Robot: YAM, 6 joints.
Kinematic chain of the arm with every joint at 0, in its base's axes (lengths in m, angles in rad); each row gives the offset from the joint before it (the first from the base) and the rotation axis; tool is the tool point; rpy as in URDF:
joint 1: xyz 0 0 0.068 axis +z
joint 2: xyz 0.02 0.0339 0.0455 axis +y
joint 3: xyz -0.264 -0.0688 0 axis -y
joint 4: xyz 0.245 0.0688 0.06 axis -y
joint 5: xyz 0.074 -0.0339 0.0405 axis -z
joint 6: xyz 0.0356 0 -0.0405 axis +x
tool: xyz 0 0 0 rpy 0 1.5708 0
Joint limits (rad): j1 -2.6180..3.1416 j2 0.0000..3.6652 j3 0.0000..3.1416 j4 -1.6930..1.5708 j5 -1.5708..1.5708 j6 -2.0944..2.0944
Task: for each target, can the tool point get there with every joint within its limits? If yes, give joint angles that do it. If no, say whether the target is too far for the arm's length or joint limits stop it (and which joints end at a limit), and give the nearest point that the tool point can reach.
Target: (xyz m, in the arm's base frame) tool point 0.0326 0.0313 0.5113
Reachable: yes | joints 0.0008 0.6094 1.3095 -0.2095 -1.0699 0.5643
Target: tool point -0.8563 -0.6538 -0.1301
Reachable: no: too far | nearest point -0.5006 -0.3822 -0.0270 | short by 0.459 m
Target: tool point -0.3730 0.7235 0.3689
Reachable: no: too far | nearest point -0.2822 0.5473 0.3051 | short by 0.208 m
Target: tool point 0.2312 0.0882 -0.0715
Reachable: yes | joints 0.2248 2.7964 1.2037 -1.2033 -1.3193 1.6782
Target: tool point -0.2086 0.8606 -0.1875
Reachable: no: too far | nearest point -0.1440 0.5939 -0.0921 | short by 0.291 m
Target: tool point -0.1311 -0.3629 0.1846
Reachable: yes | joints -1.9071 2.1303 1.7085 -1.3553 0.1117 -1.4668
